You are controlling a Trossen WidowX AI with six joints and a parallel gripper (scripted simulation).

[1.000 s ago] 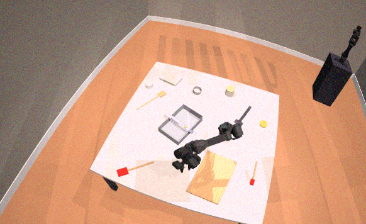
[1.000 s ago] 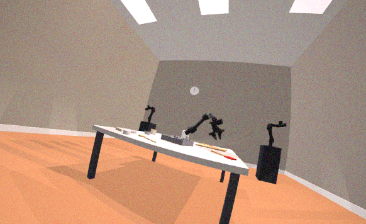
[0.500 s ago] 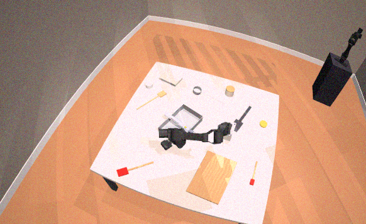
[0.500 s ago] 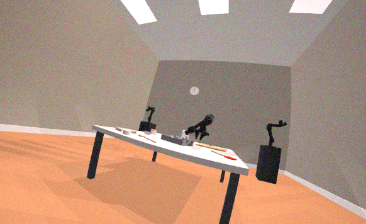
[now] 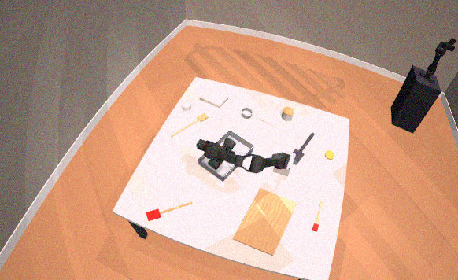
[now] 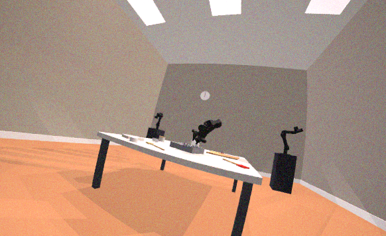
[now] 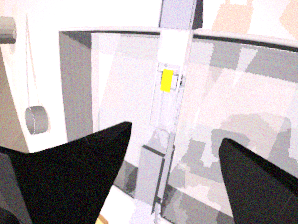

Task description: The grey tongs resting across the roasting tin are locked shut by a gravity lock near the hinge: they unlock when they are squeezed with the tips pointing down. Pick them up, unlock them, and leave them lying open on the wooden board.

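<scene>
My gripper tip is 30 mm past the yellow lock piece, 30 mm above it and 20 mm to the left of it. The rest, counted from my gripper tip: wooden board 360 mm behind, 260 mm to the left, 90 mm below; red spatula 440 mm to the left, 180 mm ahead, 90 mm below; grey roasting tin 70 mm below, 60 mm to the right, 20 mm ahead.
</scene>
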